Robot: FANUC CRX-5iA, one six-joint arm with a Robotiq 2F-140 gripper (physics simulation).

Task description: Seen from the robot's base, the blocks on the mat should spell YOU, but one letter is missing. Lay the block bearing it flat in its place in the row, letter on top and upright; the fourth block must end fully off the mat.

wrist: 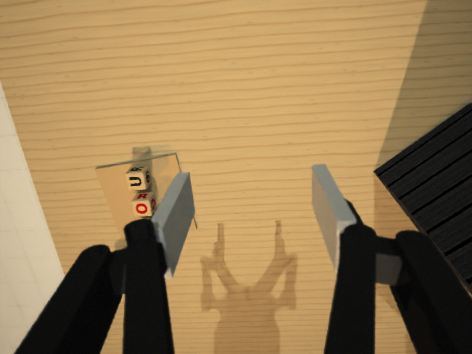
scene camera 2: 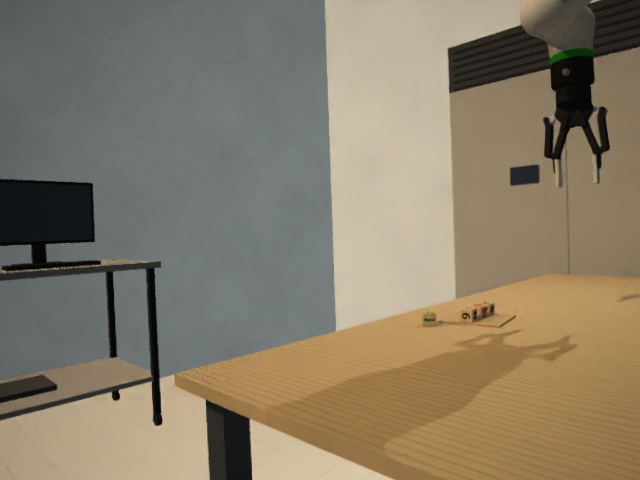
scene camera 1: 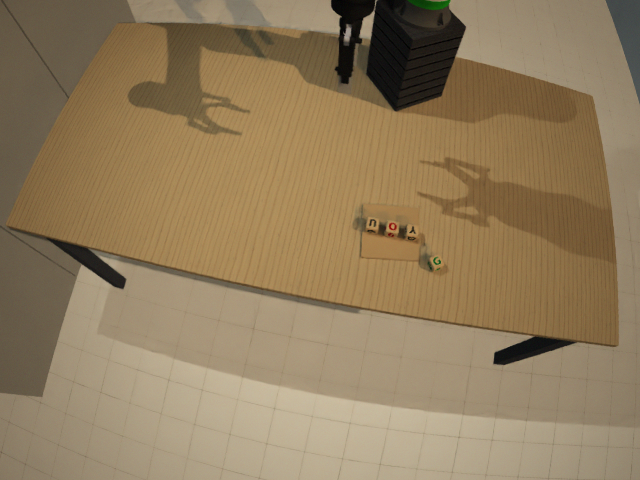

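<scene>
A cream block with a black Y on top [scene camera 1: 412, 231] [scene camera 2: 467, 315], one with a red O [scene camera 1: 392, 227] [wrist: 142, 207] and one with a black U [scene camera 1: 372, 225] [wrist: 136, 179] lie flat in a row on the thin tan mat [scene camera 1: 387, 250] [scene camera 2: 497, 321] [wrist: 111, 192]. From the base they read YOU, upright. Y is close to the mat's side edge; the left finger hides it in the wrist view. A block with a green G [scene camera 1: 435, 262] [scene camera 2: 429, 318] lies off the mat beyond its corner. My gripper [scene camera 1: 344, 82] [scene camera 2: 577, 183] [wrist: 251, 188] is open and empty, high above the table, away from the blocks.
The dark ribbed base pedestal [scene camera 1: 413, 62] [wrist: 440, 195] stands beside the gripper on the wooden table [scene camera 1: 232, 196] [scene camera 2: 568, 403]. Arm shadows fall across the table. A side desk [scene camera 2: 129, 264] with a monitor [scene camera 2: 43, 211] stands apart from the table.
</scene>
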